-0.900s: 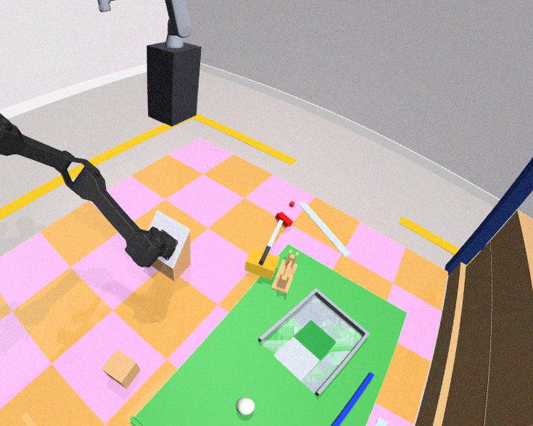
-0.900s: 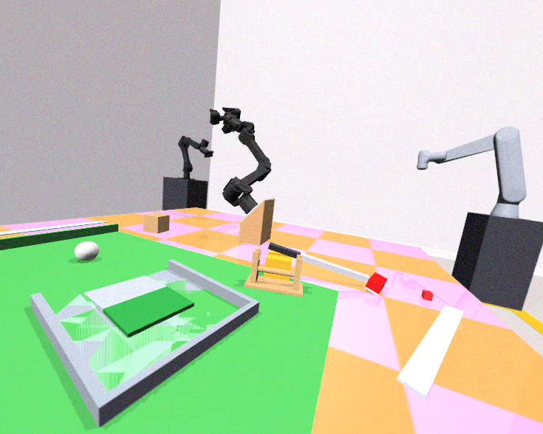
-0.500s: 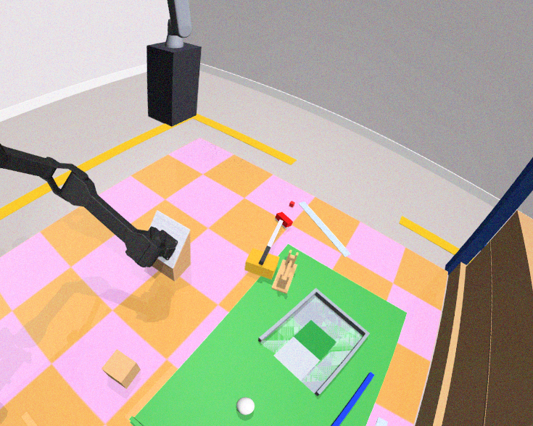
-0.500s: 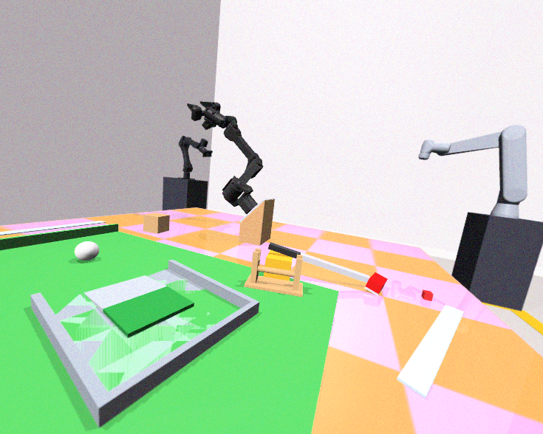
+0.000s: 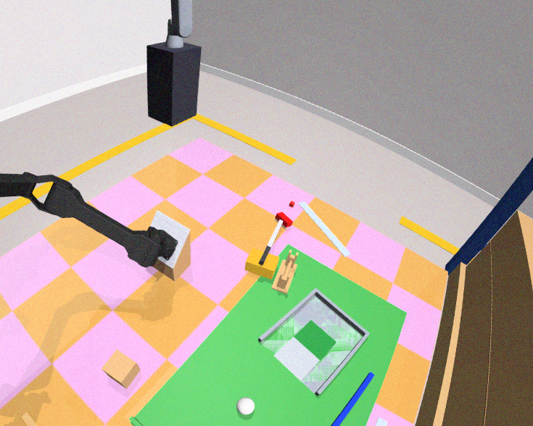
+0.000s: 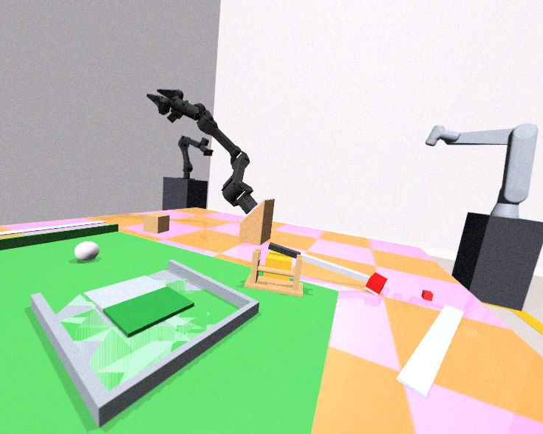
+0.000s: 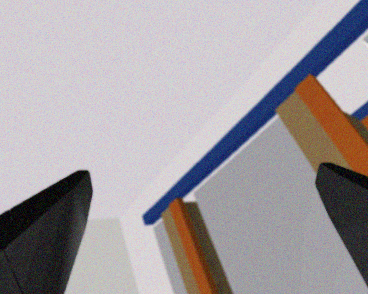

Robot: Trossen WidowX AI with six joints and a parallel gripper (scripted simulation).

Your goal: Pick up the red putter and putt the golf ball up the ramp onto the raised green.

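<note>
Now: the red putter 860 mm to the left of my gripper tip, 520 mm below it and 240 mm ahead of it. Round my gripper tip: yellow block (750 mm to the left, 530 mm below, 260 mm ahead); wooden stand (760 mm to the left, 520 mm below, 340 mm ahead); white golf ball (530 mm below, 460 mm ahead, 350 mm to the left).
</note>
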